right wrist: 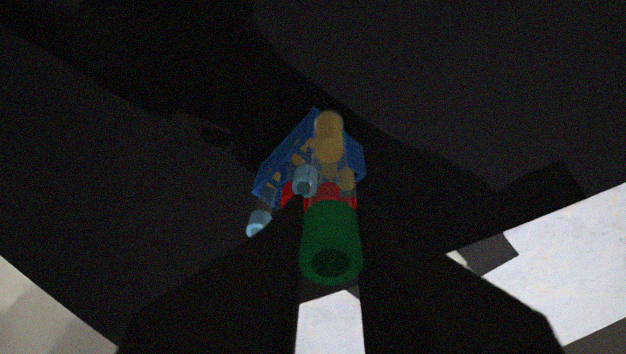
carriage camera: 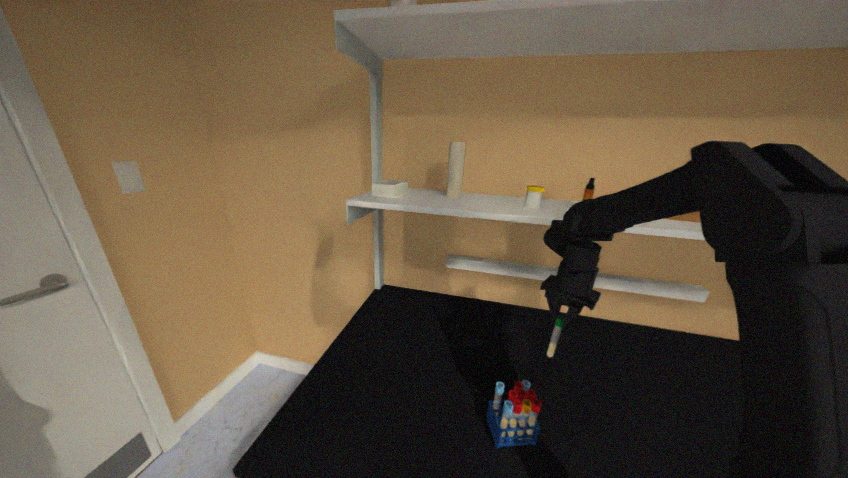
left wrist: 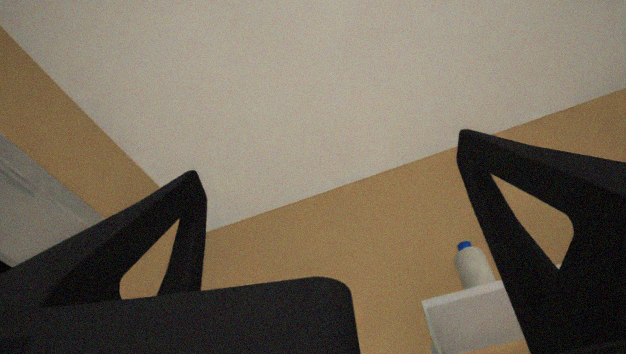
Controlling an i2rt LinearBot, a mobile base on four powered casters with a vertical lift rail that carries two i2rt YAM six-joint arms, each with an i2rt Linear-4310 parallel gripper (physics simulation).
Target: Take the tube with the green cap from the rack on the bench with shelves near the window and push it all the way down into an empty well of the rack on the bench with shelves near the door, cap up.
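My right gripper point(carriage camera: 559, 318) point(right wrist: 330, 209) is shut on the green-capped tube point(carriage camera: 555, 338) point(right wrist: 330, 240). It holds the tube by the cap, cap up and slightly tilted, above the black bench top point(carriage camera: 380, 380). The blue rack point(carriage camera: 516, 440) point(right wrist: 287, 152) stands lower on this bench, down and a little left of the tube in the carriage view. The rack holds several tubes with red, light blue and yellow caps; its empty wells cannot be made out. My left gripper point(left wrist: 328, 164) is open and empty, pointing toward the ceiling and wall. The other rack does not show.
A shelf point(carriage camera: 427, 204) above the bench's back carries a white tray point(carriage camera: 389, 189), a pale cylinder point(carriage camera: 455, 169), a yellow-lidded jar point(carriage camera: 533, 196) and an amber bottle point(carriage camera: 588, 192). A higher shelf point(carriage camera: 534, 29) spans the top. A door point(carriage camera: 41, 356) is at the left. A blue-capped bottle point(left wrist: 473, 267) shows in the left wrist view.
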